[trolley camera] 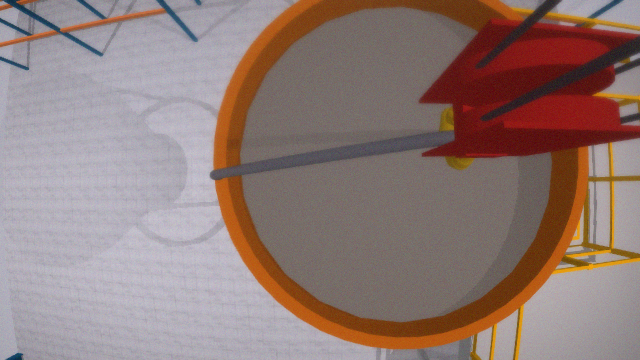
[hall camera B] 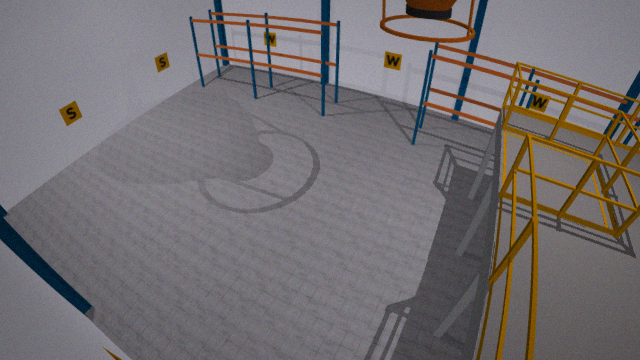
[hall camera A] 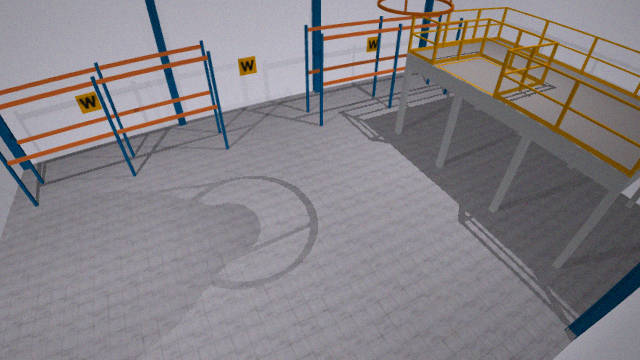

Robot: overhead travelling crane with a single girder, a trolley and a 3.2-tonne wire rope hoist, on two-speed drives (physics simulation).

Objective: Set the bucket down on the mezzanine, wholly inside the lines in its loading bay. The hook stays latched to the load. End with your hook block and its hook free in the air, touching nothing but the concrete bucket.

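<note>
The orange concrete bucket (hall camera A: 415,15) (hall camera B: 431,5) (trolley camera: 380,225) hangs in the air. Its bottom ring shows at the top edge of hall camera A, and its black outlet and ring show at the top of hall camera B. In the trolley camera its round grey inside fills the middle, partly hiding the near mezzanine edge. My red hook block (trolley camera: 530,105) is over the bucket's right part; my yellow hook (trolley camera: 459,162) is shut on the grey bail, mostly hidden by the block. The mezzanine (hall camera A: 595,117) (hall camera B: 575,295) stands at the right, with yellow loading bay lines (hall camera A: 457,60) at its far end.
Yellow railings (hall camera A: 567,105) (hall camera B: 534,260) (trolley camera: 611,210) edge the deck and stand around the bay. Blue and orange racks (hall camera A: 321,80) (hall camera B: 323,95) stand along the W wall. Blue columns (hall camera A: 317,50) (hall camera B: 325,45) rise behind them. The bucket's shadow falls on the hall floor.
</note>
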